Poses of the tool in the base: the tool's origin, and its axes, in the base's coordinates. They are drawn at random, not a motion.
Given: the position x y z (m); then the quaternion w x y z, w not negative.
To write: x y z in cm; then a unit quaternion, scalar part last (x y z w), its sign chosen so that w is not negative. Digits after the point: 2 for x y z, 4 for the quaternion.
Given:
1: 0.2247 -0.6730 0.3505 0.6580 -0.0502 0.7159 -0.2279
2: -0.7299 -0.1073 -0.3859 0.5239 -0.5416 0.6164 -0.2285
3: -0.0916 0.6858 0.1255 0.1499 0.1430 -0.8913 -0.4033
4: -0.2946 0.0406 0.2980 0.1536 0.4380 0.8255 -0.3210
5: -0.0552 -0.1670 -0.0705 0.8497 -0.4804 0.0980 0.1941
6: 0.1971 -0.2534 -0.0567 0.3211 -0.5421 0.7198 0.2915
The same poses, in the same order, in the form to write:
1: 22.47 -67.30 35.05 -0.0502 0.7159 -0.2279 0.6580
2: -72.99 -10.73 -38.59 -0.5416 0.6164 -0.2285 0.5239
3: -9.16 68.58 12.55 0.1430 -0.8913 -0.4033 0.1499
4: -29.46 4.06 29.80 0.4380 0.8255 -0.3210 0.1536
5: -5.52 -16.70 -7.05 -0.4804 0.0980 0.1941 0.8497
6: 19.71 -25.34 -5.67 -0.5421 0.7198 0.2915 0.3211
